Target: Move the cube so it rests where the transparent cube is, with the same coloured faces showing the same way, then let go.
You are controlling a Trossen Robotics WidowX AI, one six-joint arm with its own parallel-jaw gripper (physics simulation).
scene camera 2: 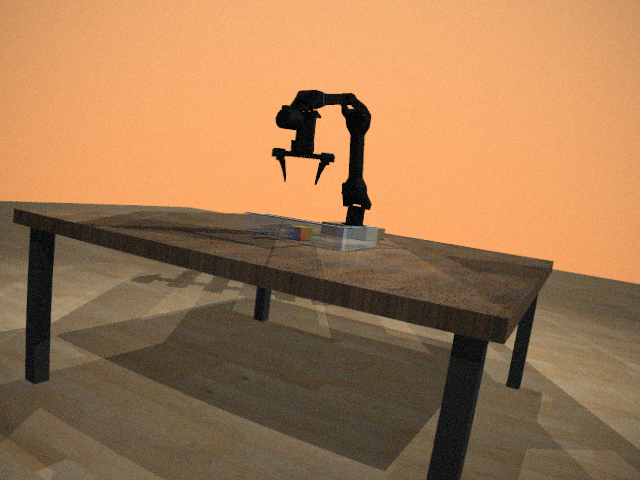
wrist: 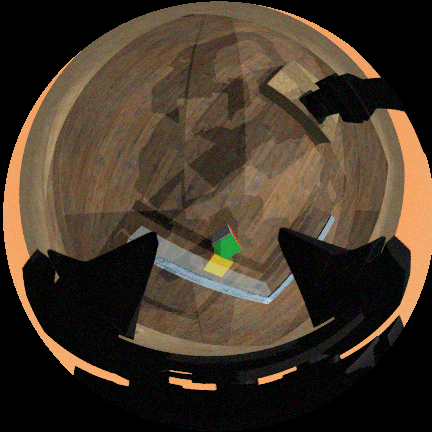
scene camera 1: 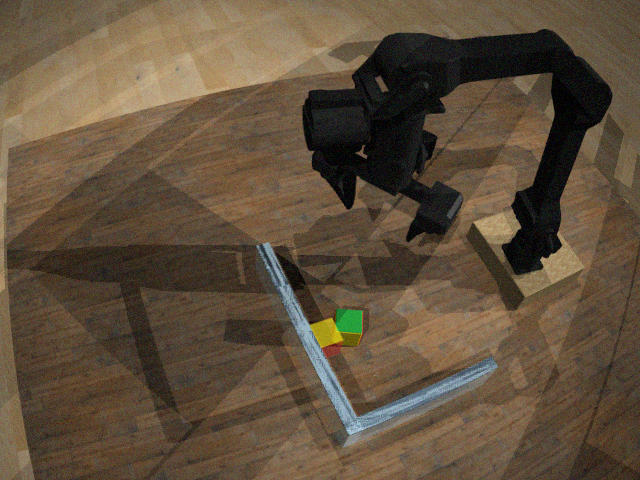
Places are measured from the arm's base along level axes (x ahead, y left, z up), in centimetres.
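Pixels of known places: gripper, fingertip midpoint: (scene camera 2: 300, 183) (wrist: 218, 236) (scene camera 1: 379, 223); arm's base at its link origin: (scene camera 2: 354, 225) (wrist: 314, 105) (scene camera 1: 522, 257).
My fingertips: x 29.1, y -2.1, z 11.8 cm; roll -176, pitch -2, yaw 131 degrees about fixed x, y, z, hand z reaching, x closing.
Note:
Ahead of a thing's pixels: the offset from my fingertips to its middle. Level surfaces: height alone.
The solid cube @(dx +4.4, dy +7.0, dz -14.0 cm) (scene camera 1: 348, 321) (wrist: 228, 247) stands on the table, green face up, with a yellow side in scene camera 1 and dark and red sides in the wrist view. The transparent cube @(dx +8.3, dy +8.3, dz -14.0 cm) (scene camera 1: 325, 332) (wrist: 218, 265) is right beside it, nearer the long wall, yellow face up with a red side below. In scene camera 2 their small coloured faces overlap behind the clear wall and I cannot separate them. My gripper (scene camera 1: 379, 223) (scene camera 2: 300, 182) (wrist: 218, 236) is open and empty, high above the table, with its fingertips wide apart. The undersides of both cubes are hidden.
A low L-shaped wall (scene camera 1: 292, 304) (scene camera 2: 343, 239) (wrist: 200, 280) stands on the table @(dz -16.0 cm) (scene camera 1: 129, 206) (scene camera 2: 413, 273); the transparent cube is close to the inner side of its long arm. The arm's base stands on a pale block (scene camera 1: 564, 265) (wrist: 290, 79). Dark shadows cross the table.

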